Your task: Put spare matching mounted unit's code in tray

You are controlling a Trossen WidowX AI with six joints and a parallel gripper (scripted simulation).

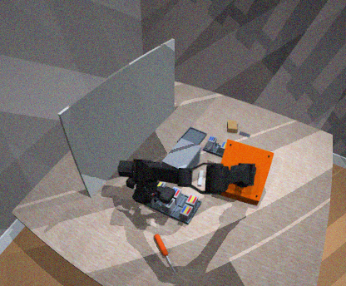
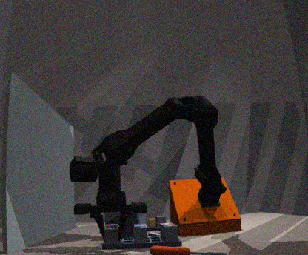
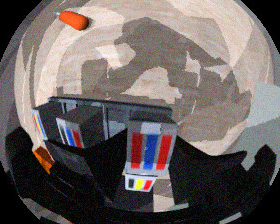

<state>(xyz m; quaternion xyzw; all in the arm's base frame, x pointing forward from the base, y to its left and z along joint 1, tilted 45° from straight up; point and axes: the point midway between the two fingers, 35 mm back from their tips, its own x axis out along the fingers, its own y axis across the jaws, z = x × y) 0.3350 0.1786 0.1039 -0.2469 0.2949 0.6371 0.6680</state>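
Right now my gripper tip is 42 cm to the left of the dark grey tray, 2 cm past it and 1 cm above it. The rest, counted from my gripper tip: mounted unit 21 cm to the right, 4 cm behind, 3 cm above; tall grey panel 25 cm to the right, 21 cm above, 20 cm ahead; white stick 19 cm to the right, 14 cm behind, 1 cm below.
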